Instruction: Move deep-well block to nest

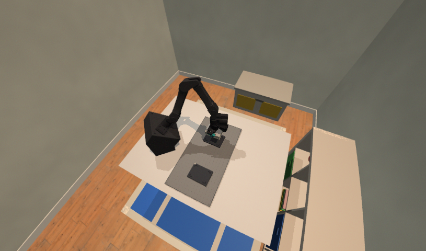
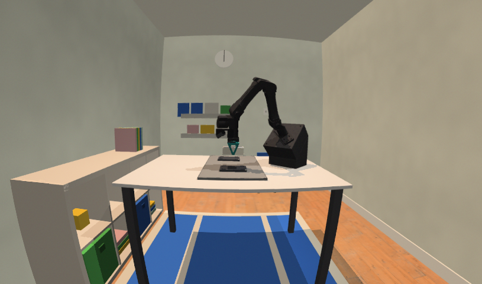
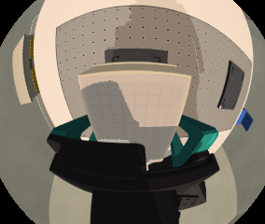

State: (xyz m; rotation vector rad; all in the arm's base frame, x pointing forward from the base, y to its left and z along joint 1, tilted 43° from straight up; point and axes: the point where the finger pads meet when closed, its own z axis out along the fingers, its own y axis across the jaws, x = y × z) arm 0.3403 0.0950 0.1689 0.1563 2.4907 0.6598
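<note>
Right now the 96-well deep-well block is 1 cm above my hand.
</note>
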